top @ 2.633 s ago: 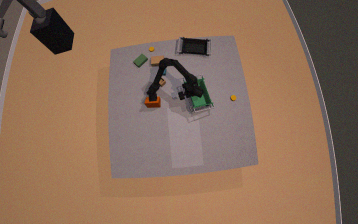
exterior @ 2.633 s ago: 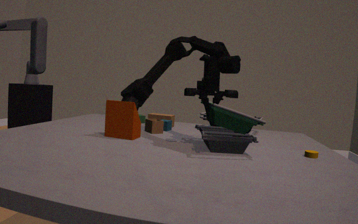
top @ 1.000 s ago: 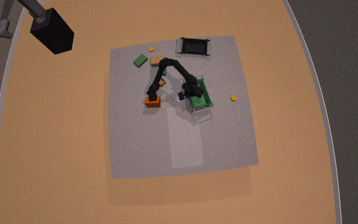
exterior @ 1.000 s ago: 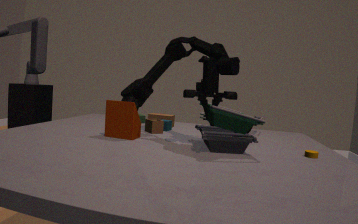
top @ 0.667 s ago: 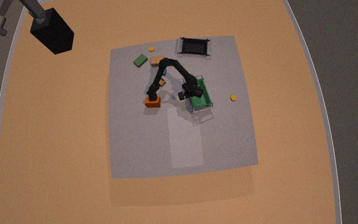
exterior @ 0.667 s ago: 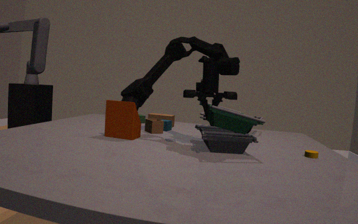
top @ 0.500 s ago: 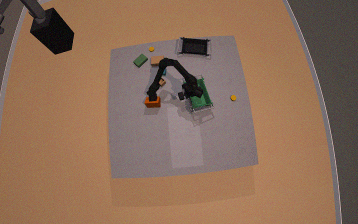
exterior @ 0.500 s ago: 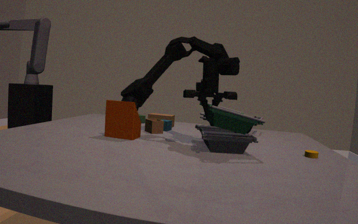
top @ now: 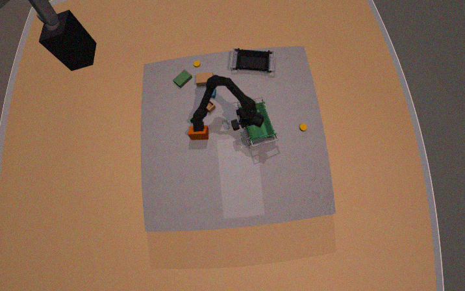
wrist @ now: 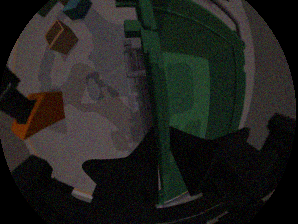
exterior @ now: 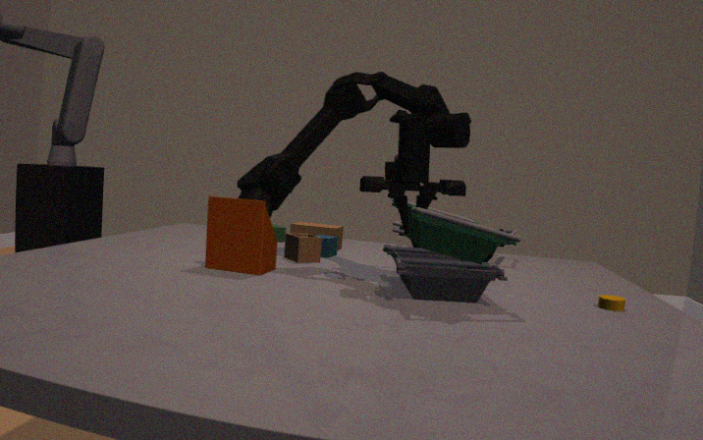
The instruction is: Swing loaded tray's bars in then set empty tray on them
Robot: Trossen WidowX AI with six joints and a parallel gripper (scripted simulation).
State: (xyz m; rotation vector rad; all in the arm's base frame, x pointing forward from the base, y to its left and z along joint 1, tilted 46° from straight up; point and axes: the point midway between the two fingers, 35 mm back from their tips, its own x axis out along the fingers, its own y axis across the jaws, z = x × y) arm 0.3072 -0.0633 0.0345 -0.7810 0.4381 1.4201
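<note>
The green tray is 7 cm ahead of my gripper tip, 1 cm to the left of it and 2 cm above it. Round my gripper tip: small box: 24 cm behind, 20 cm to the left, 8 cm below; then cyan block: 21 cm behind, 30 cm to the left, 8 cm below; then tan block: 25 cm behind, 42 cm to the left, 7 cm below.
</note>
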